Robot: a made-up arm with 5 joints.
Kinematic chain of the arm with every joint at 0, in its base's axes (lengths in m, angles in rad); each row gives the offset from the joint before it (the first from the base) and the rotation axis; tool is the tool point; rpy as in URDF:
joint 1: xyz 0.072 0 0.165 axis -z
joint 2: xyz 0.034 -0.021 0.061 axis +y
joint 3: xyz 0.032 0 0.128 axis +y
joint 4: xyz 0.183 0 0.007 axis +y
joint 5: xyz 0.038 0.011 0 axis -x
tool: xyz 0 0 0 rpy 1.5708 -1.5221 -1.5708
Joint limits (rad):
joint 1: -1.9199..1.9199
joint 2: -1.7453..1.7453
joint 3: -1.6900..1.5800
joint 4: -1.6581..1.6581
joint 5: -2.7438..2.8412
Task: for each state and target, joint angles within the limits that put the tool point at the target. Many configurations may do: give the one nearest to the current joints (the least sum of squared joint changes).
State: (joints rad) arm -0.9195 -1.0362 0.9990 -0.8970 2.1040
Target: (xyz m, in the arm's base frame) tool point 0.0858 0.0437 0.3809
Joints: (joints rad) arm -1.4849 -1.7453 1.1527 -1.1248 2.1040
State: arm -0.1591 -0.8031 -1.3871 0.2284 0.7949
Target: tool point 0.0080 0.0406 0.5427
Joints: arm 0.6976 -0.9215 -0.8352 0.5679 0.7949
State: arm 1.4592 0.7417 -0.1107 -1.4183 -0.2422
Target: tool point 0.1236 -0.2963 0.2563
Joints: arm 1.3651 0.5032 0.0966 -1.5588 -0.2422
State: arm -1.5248 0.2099 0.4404 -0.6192 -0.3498
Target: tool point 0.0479 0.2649 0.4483
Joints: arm -1.6991 0.0437 -0.3733 -0.5794 -0.3498
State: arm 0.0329 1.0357 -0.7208 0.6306 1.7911
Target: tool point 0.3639 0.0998 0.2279
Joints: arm -0.3619 0.5145 -0.1600 0.9655 1.7911
